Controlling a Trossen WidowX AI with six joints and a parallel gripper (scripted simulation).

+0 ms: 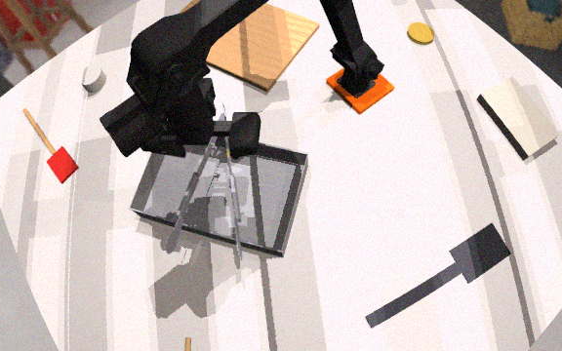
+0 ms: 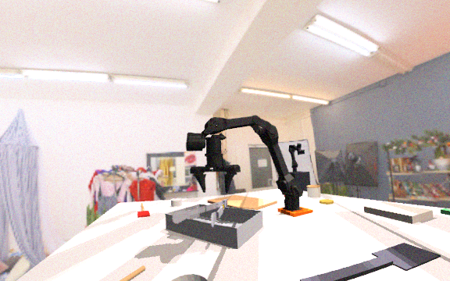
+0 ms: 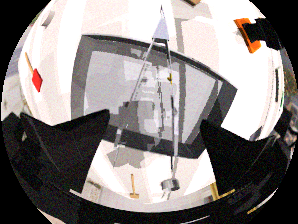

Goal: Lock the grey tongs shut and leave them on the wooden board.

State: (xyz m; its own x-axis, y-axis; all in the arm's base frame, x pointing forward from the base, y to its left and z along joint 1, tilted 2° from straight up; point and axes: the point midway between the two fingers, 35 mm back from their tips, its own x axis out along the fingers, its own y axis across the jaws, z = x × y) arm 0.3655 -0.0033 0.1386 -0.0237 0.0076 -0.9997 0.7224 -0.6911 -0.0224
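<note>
Right now my gripper tip is 10 cm above the grey roasting tin, 2 cm short of it and 1 cm to the right of it. Round my gripper tip: red spatula (37 cm to the right, 29 cm ahead, 12 cm below); then white cylinder (46 cm to the right, 11 cm below, 10 cm ahead); then wooden board (32 cm to the right, 26 cm behind, 12 cm below).
</note>
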